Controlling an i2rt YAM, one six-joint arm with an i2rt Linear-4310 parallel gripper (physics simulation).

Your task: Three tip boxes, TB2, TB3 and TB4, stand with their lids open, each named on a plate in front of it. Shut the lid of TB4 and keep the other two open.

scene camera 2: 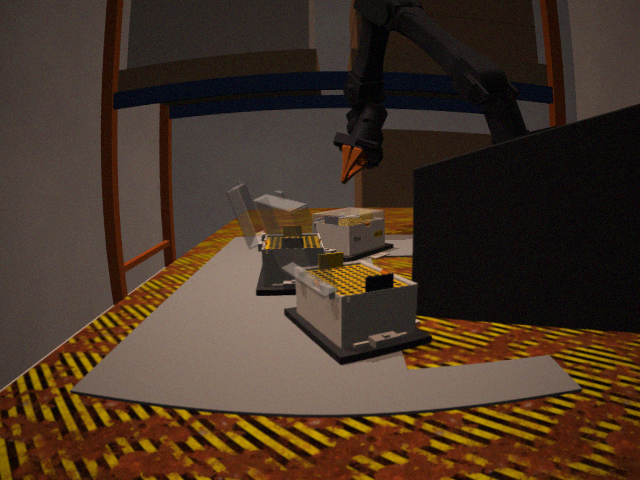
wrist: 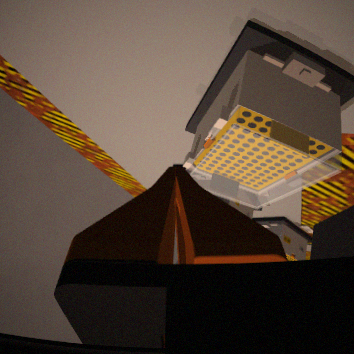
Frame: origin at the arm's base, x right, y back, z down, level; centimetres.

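Seen in the pictures: gripper, fingertip midpoint: (scene camera 2: 342, 182) (wrist: 175, 177).
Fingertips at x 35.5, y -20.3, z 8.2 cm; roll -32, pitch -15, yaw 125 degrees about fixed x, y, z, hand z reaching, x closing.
Note:
Offsets run from my fingertips to a thing's top centre. "*": to the spot under its first point. Level surfaces: height alone.
My gripper (scene camera 2: 343, 181) (wrist: 175, 177) is shut and empty, its orange fingertips together, above the boxes towards the back. A nearest grey box {dx -49.7, dy -9.3, dz +6.1 cm} (scene camera 2: 379, 317) has a yellow perforated rack. A middle box (scene camera 2: 289, 263) stands behind it, and a farther box {dx -10.9, dy -0.3, dz +5.0 cm} (scene camera 2: 343, 237) has a clear cover over its top. Two raised clear lids {* dx -33.1, dy -21.7, dz +1.3 cm} (scene camera 2: 241, 211) {* dx -53.0, dy -18.0, dz -1.7 cm} (scene camera 2: 281, 202) lean at the left; which boxes they belong to is unclear. In the wrist view, one box (wrist: 290, 95) is right of the fingertips, with a clear lid {* dx -14.8, dy -2.0, dz +5.0 cm} (wrist: 257, 200) over its yellow rack; its angle is hard to tell. Names are unreadable.
A large dark block (scene camera 2: 522, 232) stands at the right, close to the boxes. The boxes are on a grey mat {dz +12.7 cm} (scene camera 2: 206, 351) over a yellow-black striped table {dz +13.0 cm} (scene camera 2: 258, 444). Another box (wrist: 287, 232) shows partly at the lower right of the wrist view. Orange posts (scene camera 2: 111, 155) and blue beams stand behind.

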